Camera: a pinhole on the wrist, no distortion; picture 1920 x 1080 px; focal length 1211.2 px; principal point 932.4 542.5 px. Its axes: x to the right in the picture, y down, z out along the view. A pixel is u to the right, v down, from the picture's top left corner.
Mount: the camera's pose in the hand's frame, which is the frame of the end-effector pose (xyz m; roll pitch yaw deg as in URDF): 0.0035 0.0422 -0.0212 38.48 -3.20 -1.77
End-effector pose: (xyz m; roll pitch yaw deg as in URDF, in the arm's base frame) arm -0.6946 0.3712 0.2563 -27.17 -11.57 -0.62
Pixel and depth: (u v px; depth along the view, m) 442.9 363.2 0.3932
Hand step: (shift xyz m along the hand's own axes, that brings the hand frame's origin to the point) -0.1792 -0.2425 0.2411
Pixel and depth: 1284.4 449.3 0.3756
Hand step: 0.0891 -0.2169 0.2605
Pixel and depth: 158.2 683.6 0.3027
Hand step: -0.2090 -0.1121 0.2265
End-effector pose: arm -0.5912 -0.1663 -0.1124 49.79 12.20 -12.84
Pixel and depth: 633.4 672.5 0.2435
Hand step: -0.0721 -0.0866 0.1820
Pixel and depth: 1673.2 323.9 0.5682
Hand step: 0.3157 -0.4015 0.3786
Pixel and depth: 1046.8 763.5 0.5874
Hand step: 0.0208 -0.2401 0.5076
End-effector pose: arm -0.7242 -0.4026 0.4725 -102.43 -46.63 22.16
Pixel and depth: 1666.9 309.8 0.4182
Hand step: 0.2311 -0.2881 0.2699
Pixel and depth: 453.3 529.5 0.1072
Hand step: -0.0455 -0.0239 0.0595
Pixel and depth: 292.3 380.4 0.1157
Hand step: -0.0646 -0.0398 0.0562
